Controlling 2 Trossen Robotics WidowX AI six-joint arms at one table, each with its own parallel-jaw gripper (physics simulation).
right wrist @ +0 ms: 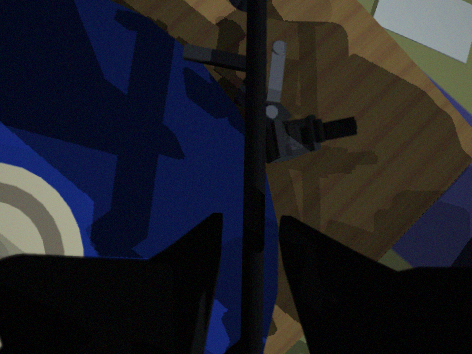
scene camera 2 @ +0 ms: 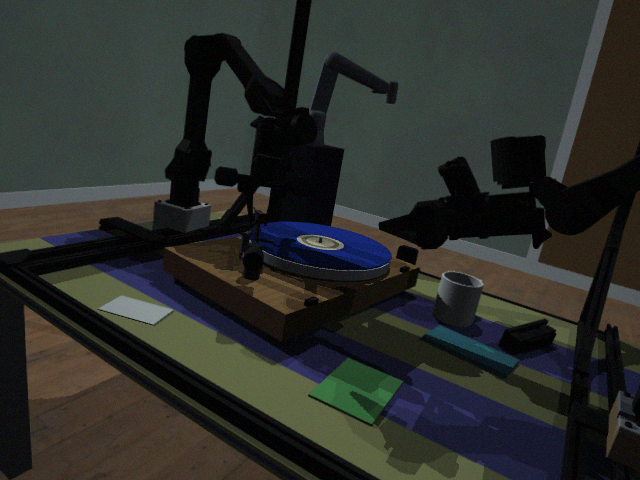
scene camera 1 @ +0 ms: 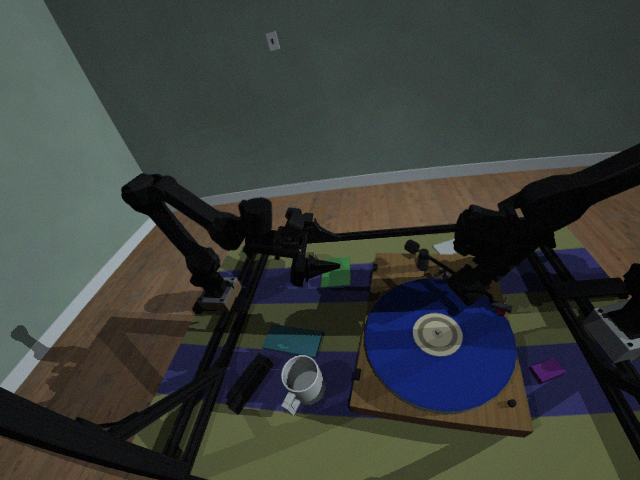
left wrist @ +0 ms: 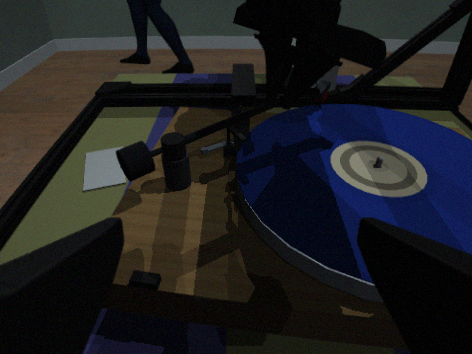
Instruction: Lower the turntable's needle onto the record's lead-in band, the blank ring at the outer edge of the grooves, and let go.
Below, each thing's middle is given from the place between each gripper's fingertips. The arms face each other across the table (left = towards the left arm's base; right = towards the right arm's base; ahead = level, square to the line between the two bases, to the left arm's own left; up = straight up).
Now: the black tonearm (right wrist: 252,291) 4 cm ahead of my left hand, 25 cm to the right of it and 9 cm below it. From my left hand the other things lie so: black block (scene camera 2: 524,338) 27 cm behind, 19 cm to the left, 19 cm below; then blue record (scene camera 1: 471,361) 11 cm behind, 22 cm to the right, 11 cm below.
I see the black tonearm 4 cm to the left of my right hand and 4 cm ahead of it. From my right hand the other things lie so: black block 48 cm to the left, 27 cm behind, 10 cm below; then blue record 11 cm behind, 7 cm to the left, 3 cm below.
